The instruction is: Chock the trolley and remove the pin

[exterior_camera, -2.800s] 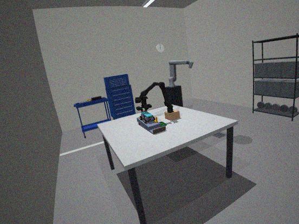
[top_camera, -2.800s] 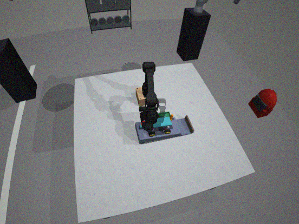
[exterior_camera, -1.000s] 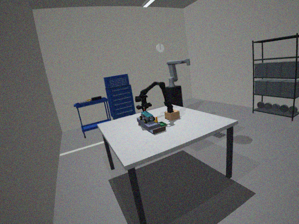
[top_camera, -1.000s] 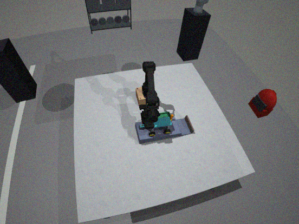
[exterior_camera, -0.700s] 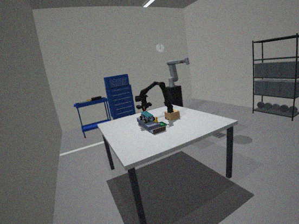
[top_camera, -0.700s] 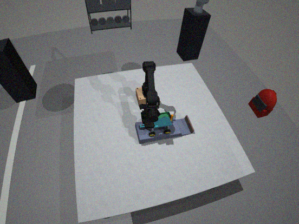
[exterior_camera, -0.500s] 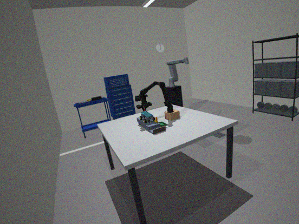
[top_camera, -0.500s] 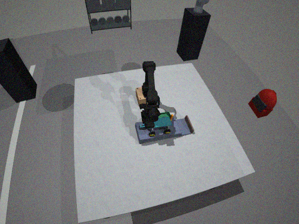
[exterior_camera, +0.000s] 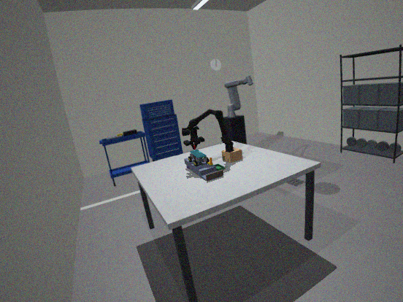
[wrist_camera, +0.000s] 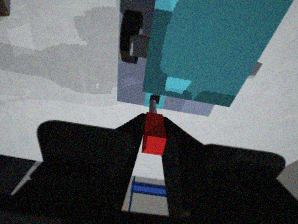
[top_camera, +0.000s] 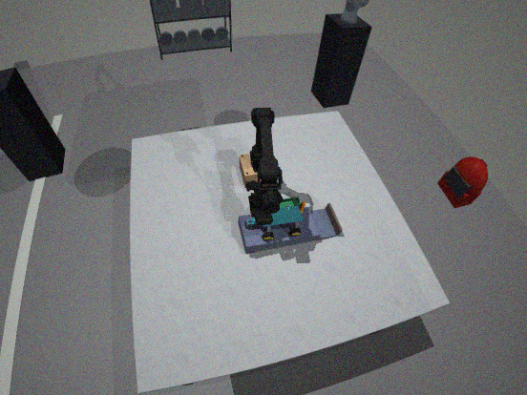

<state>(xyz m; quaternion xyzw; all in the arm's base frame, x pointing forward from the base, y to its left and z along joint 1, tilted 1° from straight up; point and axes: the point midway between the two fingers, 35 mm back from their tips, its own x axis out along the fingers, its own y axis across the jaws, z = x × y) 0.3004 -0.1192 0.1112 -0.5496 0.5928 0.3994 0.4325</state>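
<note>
My gripper tip is 210 mm to the right of the yellow chock, 80 mm above it and 20 mm past it. The rest, counted from my gripper tip: red-headed stop pin (right at my gripper tip); teal trolley (110 mm to the left, 60 mm below, 30 mm ahead); grey ramp (120 mm below, 110 mm to the left, 30 mm ahead).
</note>
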